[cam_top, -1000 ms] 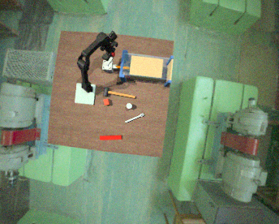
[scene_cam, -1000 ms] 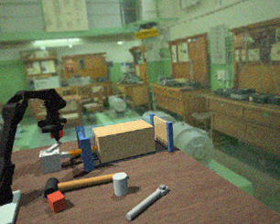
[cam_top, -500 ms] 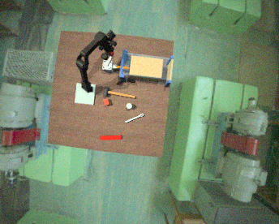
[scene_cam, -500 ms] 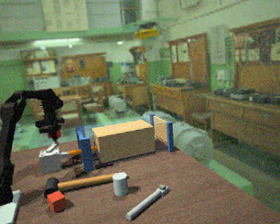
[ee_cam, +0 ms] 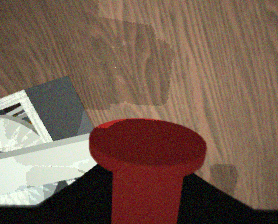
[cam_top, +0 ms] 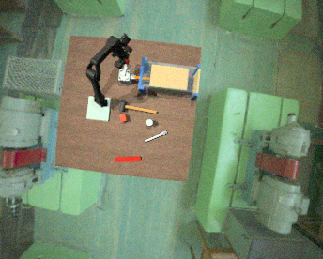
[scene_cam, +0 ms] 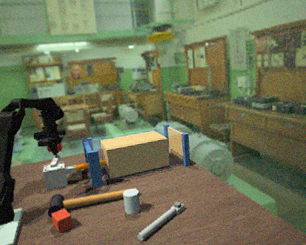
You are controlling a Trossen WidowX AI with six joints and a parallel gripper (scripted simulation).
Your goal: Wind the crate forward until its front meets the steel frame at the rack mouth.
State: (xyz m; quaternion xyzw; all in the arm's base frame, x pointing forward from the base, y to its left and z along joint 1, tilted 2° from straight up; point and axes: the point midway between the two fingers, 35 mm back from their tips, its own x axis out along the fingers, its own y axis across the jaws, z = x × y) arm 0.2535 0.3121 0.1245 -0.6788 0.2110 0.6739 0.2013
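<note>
The winch handle lies 10 mm behind my gripper tip, 40 mm to the right of it and 10 mm below it. Also, from my gripper tip: red knob: 20 mm above; then winch: 50 mm behind, 100 mm to the right, 80 mm below; then blue steel frame: 130 mm ahead, 120 mm to the right, 10 mm below.
</note>
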